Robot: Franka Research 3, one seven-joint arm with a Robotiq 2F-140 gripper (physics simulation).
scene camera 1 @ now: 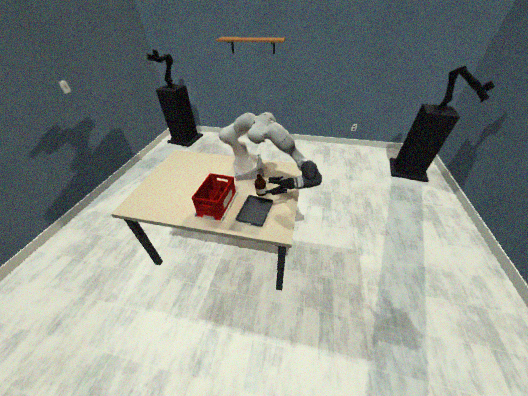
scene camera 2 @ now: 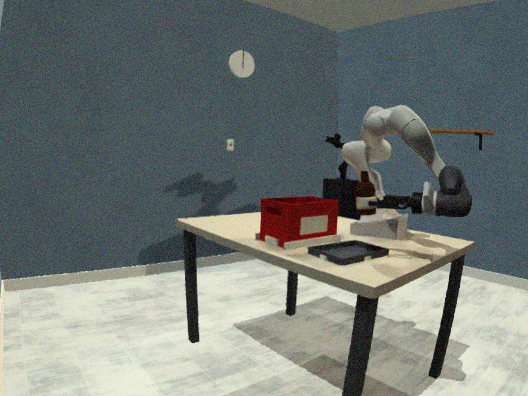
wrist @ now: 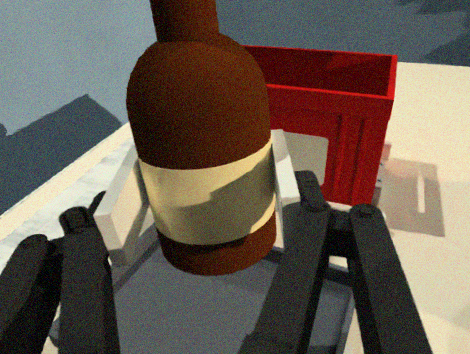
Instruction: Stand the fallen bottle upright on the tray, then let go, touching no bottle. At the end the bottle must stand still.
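Note:
The brown bottle [scene camera 1: 260, 184] [scene camera 2: 365, 190] [wrist: 200, 105] with a cream label is upright in the air, its base well above the table level. My gripper [scene camera 1: 266, 188] [scene camera 2: 372, 203] [wrist: 209, 159] is shut on it, with a pale pad on each side of the label, and reaches in roughly level from the side. The dark shallow tray [scene camera 1: 255, 210] [scene camera 2: 348, 251] [wrist: 220, 310] lies flat on the table, lower than the bottle. In the wrist view the tray shows below and behind the bottle's base, partly hidden by the fingers.
A red crate [scene camera 1: 204, 206] [scene camera 2: 276, 225] [wrist: 350, 145] stands on the table [scene camera 1: 167, 175] [scene camera 2: 220, 224] beside the tray. The arm's pale base [scene camera 1: 245, 172] [scene camera 2: 377, 227] stands behind the tray. Two black pedestals [scene camera 1: 177, 112] [scene camera 1: 425, 140] with small dark arms stand away from the table.

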